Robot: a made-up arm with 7 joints.
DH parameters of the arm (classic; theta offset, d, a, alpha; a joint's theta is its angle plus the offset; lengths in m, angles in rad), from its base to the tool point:
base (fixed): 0 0 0 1.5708
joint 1: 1.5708 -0.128 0 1.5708
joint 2: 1.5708 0 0 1.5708
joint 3: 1.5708 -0.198 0 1.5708
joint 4: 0 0 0 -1.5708
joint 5: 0 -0.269 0 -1.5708
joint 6: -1.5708 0 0 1.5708
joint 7: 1.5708 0 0 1.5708
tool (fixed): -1.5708 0 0 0
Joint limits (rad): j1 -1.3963..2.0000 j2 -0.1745..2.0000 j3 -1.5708..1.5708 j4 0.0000..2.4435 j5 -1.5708..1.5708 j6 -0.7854..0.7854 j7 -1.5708..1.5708
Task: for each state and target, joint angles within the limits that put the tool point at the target. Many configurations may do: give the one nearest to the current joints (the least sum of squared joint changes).
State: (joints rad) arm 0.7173 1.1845 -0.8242 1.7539 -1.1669 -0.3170 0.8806
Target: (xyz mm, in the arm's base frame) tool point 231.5 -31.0 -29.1
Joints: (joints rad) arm 0.8887 0.4130 -1.0695 1.8744 -1.1669 -0.3170 0.8806
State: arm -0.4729 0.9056 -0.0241 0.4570 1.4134 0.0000 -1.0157
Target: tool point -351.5 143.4 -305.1
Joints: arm -0.9426 0.0422 -0.1032 0.1511 1.4134 0.0000 -1.0157
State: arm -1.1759 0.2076 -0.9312 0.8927 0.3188 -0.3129 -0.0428
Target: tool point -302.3 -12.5 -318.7
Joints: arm -0.8747 -0.1635 -0.9271 0.3196 0.3188 -0.3129 -0.0428
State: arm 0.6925 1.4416 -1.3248 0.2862 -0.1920 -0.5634 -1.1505
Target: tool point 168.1 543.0 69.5
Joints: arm 1.4836 1.4179 -0.8545 0.4948 -0.1920 -0.5634 -1.1505
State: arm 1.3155 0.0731 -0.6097 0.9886 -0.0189 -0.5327 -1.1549
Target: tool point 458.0 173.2 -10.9
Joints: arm 1.3816 0.2088 -0.5803 0.3418 -0.0189 -0.5327 -1.1549
